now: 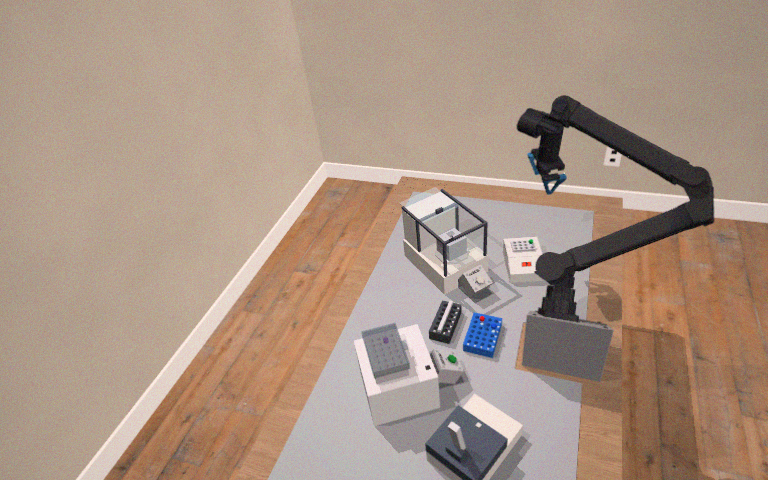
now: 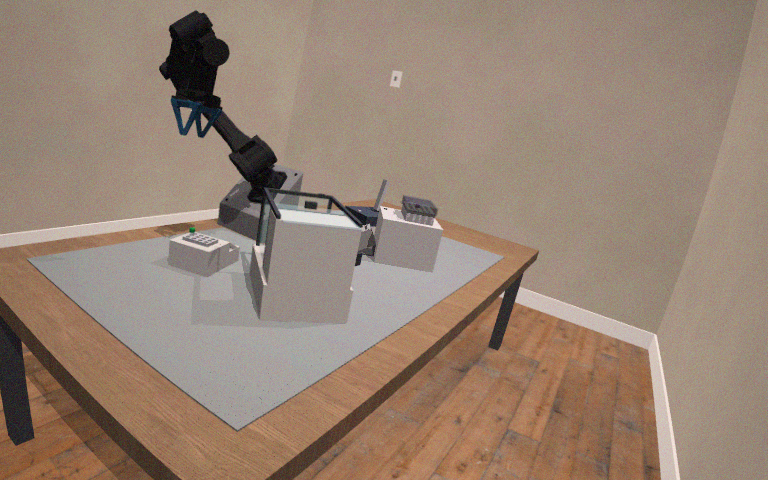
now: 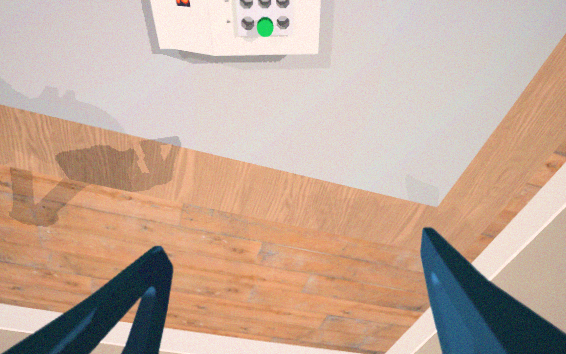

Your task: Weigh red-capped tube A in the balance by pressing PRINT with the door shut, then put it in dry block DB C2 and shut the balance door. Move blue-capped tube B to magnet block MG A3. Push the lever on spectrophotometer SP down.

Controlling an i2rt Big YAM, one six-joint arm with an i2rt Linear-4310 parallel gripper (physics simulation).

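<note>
My gripper (image 1: 543, 182) (image 2: 192, 135) (image 3: 287, 248) is open and empty, high above the table's edge beyond the dry block. Red-capped tube A (image 1: 481, 318) stands in the blue rack (image 1: 480, 347). Blue-capped tube B cannot be made out for certain against that rack. The balance (image 1: 425, 267) (image 2: 308, 271) has a dark frame; its top looks open, with a glass panel toward the back. The dry block (image 1: 518, 272) (image 2: 189, 254) (image 3: 195, 30) holds a green-capped tube (image 1: 531, 241) (image 2: 192, 229) (image 3: 265, 27). The black magnet block (image 1: 445, 321) lies beside the rack. The spectrophotometer's lever (image 1: 455, 436) (image 2: 381, 193) stands up.
A white machine (image 1: 403, 400) (image 2: 406, 240) carries a grey block (image 1: 386, 353) (image 2: 419, 208) with a purple-capped tube (image 1: 385, 340). A small console with a green button (image 1: 452, 358) stands beside it. The balance's control panel (image 1: 477, 280) faces the racks. The arm's base is at the table edge.
</note>
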